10 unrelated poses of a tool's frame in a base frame.
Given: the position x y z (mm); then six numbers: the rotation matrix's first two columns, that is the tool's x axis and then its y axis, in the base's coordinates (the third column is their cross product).
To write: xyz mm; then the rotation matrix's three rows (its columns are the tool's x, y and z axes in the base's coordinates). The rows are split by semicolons. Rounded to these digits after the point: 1 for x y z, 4 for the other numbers.
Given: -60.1 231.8 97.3 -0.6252 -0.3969 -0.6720 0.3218 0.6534 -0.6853
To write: -60.1 231.8 97.3; -0.6252 0.3218 0.7111; -0.3969 0.6534 -0.6447; -0.6720 -0.6853 -0.2808
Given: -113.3 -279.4 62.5 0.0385 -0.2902 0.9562 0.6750 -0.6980 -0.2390
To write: -113.3 -279.4 62.5; 0.0385 0.6750 0.7368; -0.2902 -0.6980 0.6546; 0.9562 -0.2390 0.1690
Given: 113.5 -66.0 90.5 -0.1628 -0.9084 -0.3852 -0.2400 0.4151 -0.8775
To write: 113.5 -66.0 90.5; -0.1628 -0.2400 0.9570; -0.9084 0.4151 -0.0504; -0.3852 -0.8775 -0.2856
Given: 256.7 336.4 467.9 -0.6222 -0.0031 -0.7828 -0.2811 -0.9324 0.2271
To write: 256.7 336.4 467.9; -0.6222 -0.2811 -0.7306; -0.0031 -0.9324 0.3613; -0.7828 0.2271 0.5793
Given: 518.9 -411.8 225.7 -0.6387 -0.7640 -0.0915 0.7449 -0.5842 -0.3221
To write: 518.9 -411.8 225.7; -0.6387 0.7449 0.1926; -0.7640 -0.5842 -0.2739; -0.0915 -0.3221 0.9422
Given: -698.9 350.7 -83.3 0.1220 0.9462 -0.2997 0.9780 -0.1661 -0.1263
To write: -698.9 350.7 -83.3; 0.1220 0.9780 -0.1693; 0.9462 -0.1661 -0.2777; -0.2997 -0.1263 -0.9456
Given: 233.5 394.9 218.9 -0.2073 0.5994 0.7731 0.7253 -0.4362 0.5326
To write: 233.5 394.9 218.9; -0.2073 0.7253 0.6565; 0.5994 -0.4362 0.6711; 0.7731 0.5326 -0.3443
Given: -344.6 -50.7 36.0 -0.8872 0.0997 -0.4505 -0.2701 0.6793 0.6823
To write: -344.6 -50.7 36.0; -0.8872 -0.2701 0.3740; 0.0997 0.6793 0.7270; -0.4505 0.6823 -0.5757
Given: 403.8 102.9 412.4 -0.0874 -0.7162 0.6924 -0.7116 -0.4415 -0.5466
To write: 403.8 102.9 412.4; -0.0874 -0.7116 0.6972; -0.7162 -0.4415 -0.5405; 0.6924 -0.5466 -0.4711
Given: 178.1 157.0 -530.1 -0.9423 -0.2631 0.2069 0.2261 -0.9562 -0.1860
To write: 178.1 157.0 -530.1; -0.9423 0.2261 0.2468; -0.2631 -0.9562 -0.1285; 0.2069 -0.1860 0.9605
